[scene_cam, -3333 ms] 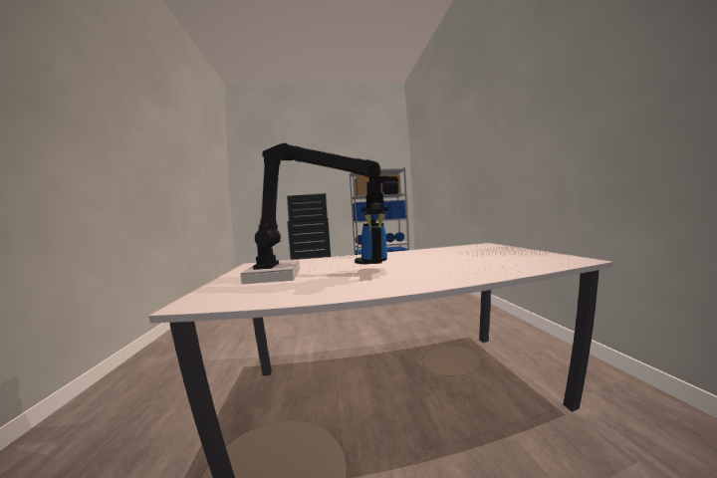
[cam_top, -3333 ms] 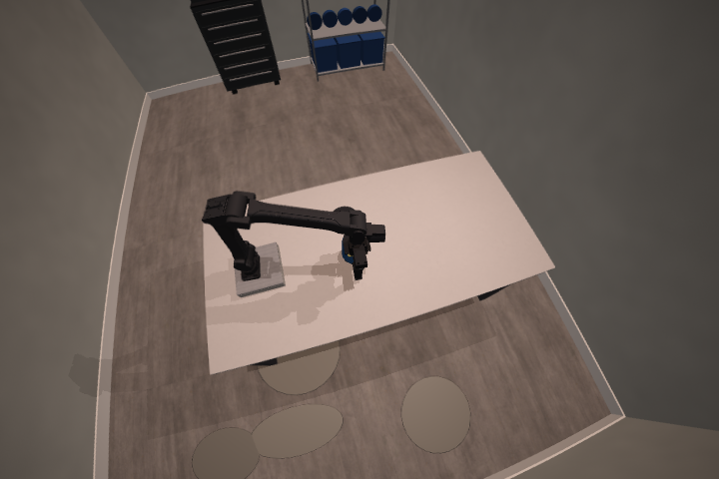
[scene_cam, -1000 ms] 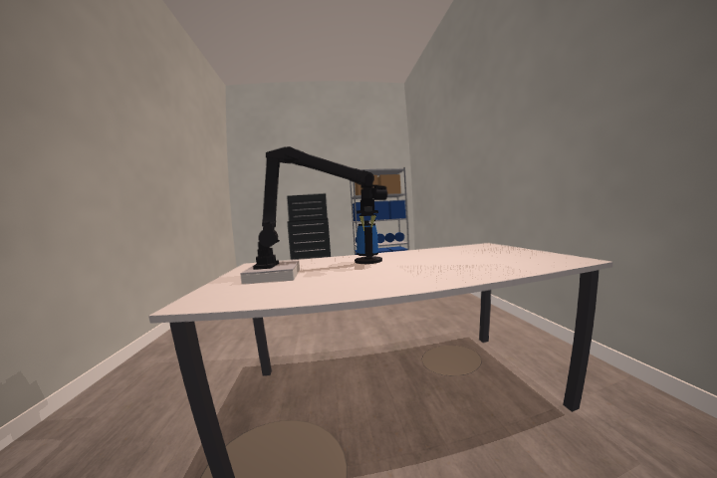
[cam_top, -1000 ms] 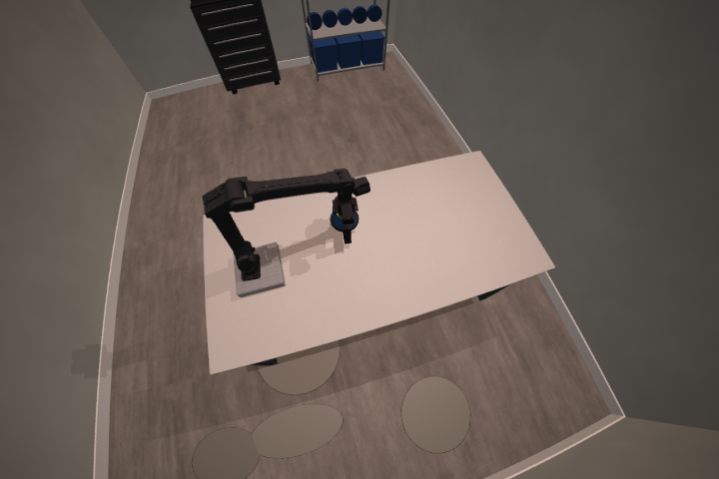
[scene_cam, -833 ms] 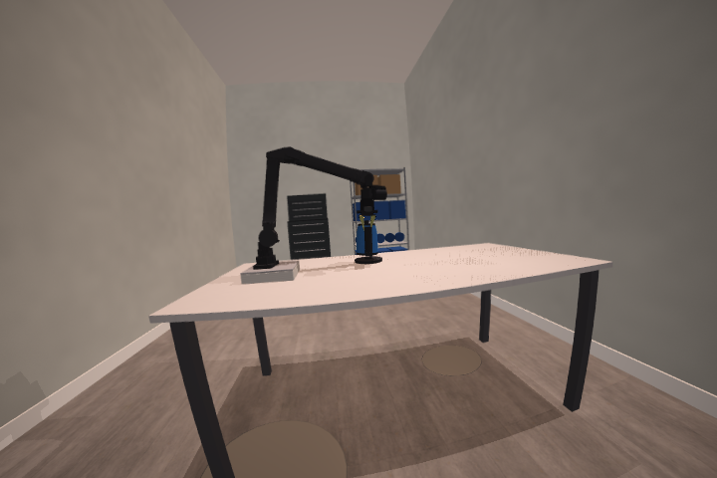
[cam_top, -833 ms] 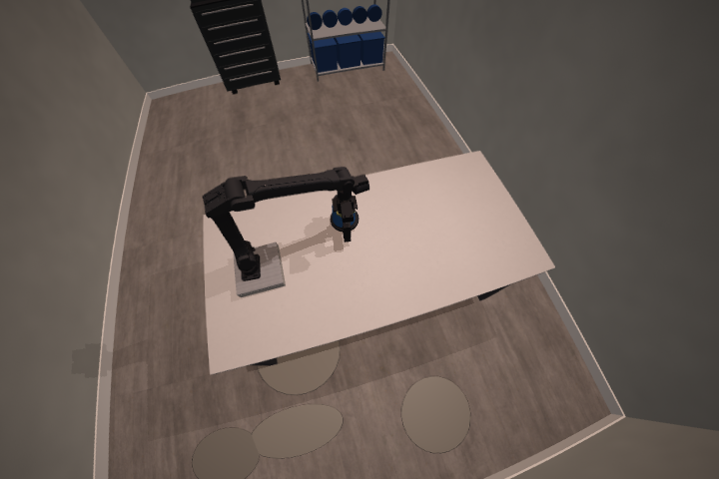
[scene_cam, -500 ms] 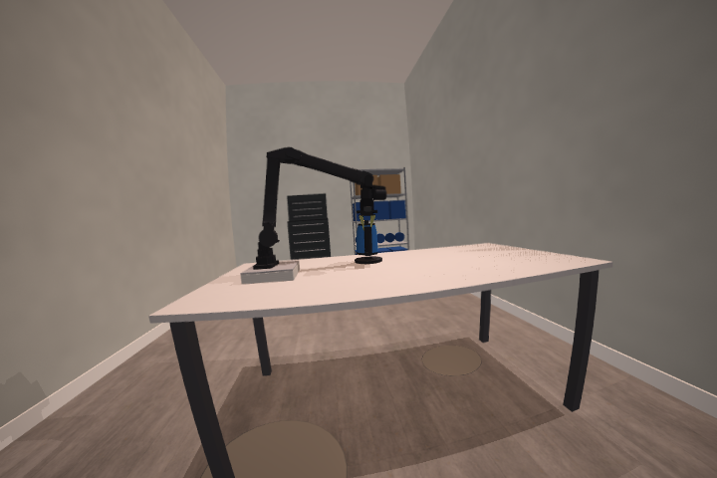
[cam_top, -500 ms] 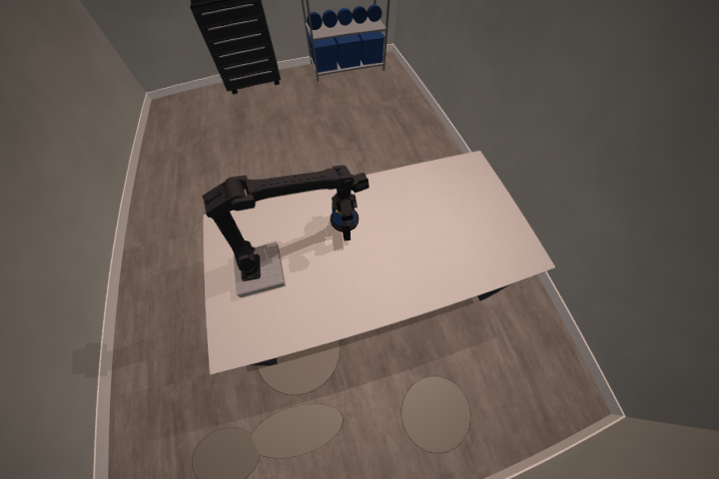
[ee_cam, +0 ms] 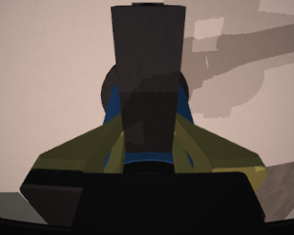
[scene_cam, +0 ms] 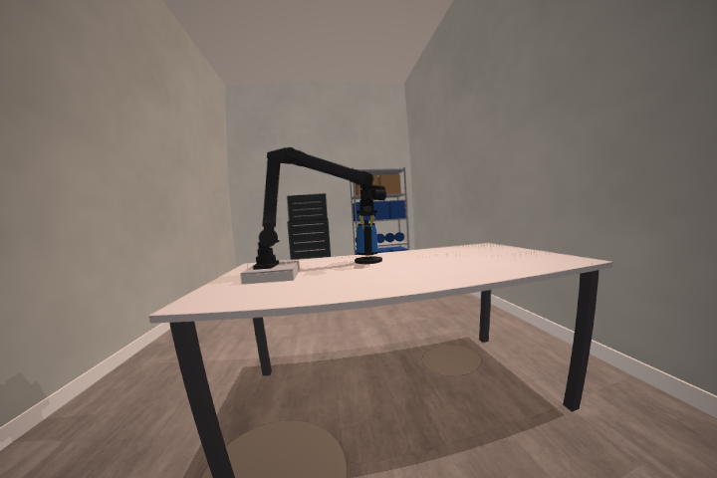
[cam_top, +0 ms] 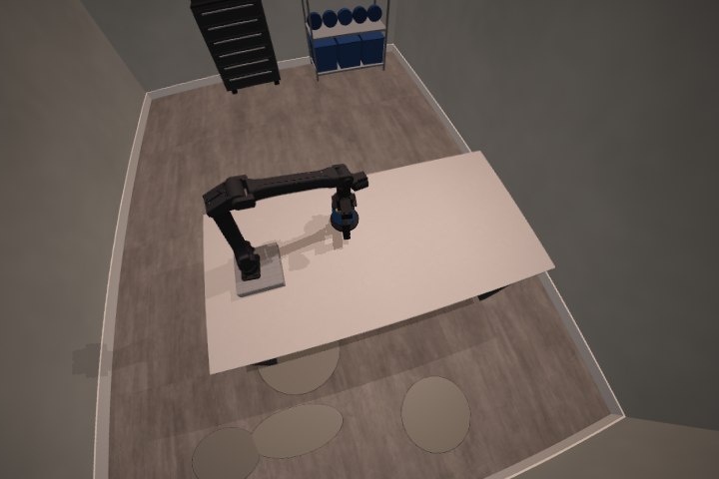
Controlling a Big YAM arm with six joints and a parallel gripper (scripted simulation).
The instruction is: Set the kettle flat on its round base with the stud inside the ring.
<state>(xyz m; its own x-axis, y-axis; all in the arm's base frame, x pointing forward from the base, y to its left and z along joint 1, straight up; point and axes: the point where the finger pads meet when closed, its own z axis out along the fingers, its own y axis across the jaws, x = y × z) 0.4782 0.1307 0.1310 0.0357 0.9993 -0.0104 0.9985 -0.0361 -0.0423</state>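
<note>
Now: hand 50 mm above the blue kettle and 30 mm to the right of it. The rest, counted from my hand: round black base 170 mm below, 70 mm to the left.
</note>
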